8 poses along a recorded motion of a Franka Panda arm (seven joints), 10 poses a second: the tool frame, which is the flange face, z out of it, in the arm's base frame.
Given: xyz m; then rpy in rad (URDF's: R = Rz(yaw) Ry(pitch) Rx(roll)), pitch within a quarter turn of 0, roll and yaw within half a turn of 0.
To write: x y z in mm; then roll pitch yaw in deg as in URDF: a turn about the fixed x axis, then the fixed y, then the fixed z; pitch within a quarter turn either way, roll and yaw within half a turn. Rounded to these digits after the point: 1 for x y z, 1 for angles.
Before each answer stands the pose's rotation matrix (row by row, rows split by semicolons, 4 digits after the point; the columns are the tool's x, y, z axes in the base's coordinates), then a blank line. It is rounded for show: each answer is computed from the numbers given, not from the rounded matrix.
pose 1, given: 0.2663 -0.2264 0.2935 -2.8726 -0.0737 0.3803
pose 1, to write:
0.9260 0.3760 -0.0327; 0.3702 -0.8879 0.2731; 0.0736 -0.2650 -0.9614

266.3 -226.4 293.5 -164.6 -4.2 21.8
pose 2, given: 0.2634 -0.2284 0.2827 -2.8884 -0.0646 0.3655
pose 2, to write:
0.9320 0.3611 -0.0312; 0.3567 -0.8984 0.2563; 0.0646 -0.2500 -0.9661

263.4 -228.4 282.7 -165.5 -3.7 20.9
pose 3, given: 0.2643 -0.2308 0.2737 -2.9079 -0.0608 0.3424
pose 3, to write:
0.9402 0.3399 -0.0221; 0.3351 -0.9116 0.2380; 0.0608 -0.2311 -0.9710

264.3 -230.8 273.7 -166.6 -3.5 19.6
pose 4, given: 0.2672 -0.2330 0.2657 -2.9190 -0.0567 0.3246
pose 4, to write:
0.9463 0.3229 -0.0180; 0.3184 -0.9204 0.2269; 0.0567 -0.2204 -0.9738

267.2 -233.0 265.7 -167.2 -3.2 18.6
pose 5, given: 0.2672 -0.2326 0.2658 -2.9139 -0.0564 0.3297
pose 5, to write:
0.9446 0.3274 -0.0211; 0.3232 -0.9176 0.2314; 0.0564 -0.2254 -0.9726

267.2 -232.6 265.8 -167.0 -3.2 18.9
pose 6, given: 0.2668 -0.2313 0.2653 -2.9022 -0.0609 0.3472
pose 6, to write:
0.9386 0.3441 -0.0251; 0.3396 -0.9086 0.2431; 0.0609 -0.2367 -0.9697

266.8 -231.3 265.3 -166.3 -3.5 19.9
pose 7, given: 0.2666 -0.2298 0.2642 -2.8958 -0.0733 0.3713
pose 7, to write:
0.9294 0.3685 -0.0221; 0.3619 -0.8974 0.2525; 0.0732 -0.2427 -0.9673

266.6 -229.8 264.2 -165.9 -4.2 21.3
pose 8, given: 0.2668 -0.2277 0.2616 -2.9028 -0.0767 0.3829
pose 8, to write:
0.9249 0.3798 -0.0193; 0.3725 -0.8945 0.2472; 0.0766 -0.2358 -0.9688

266.8 -227.7 261.6 -166.3 -4.4 21.9
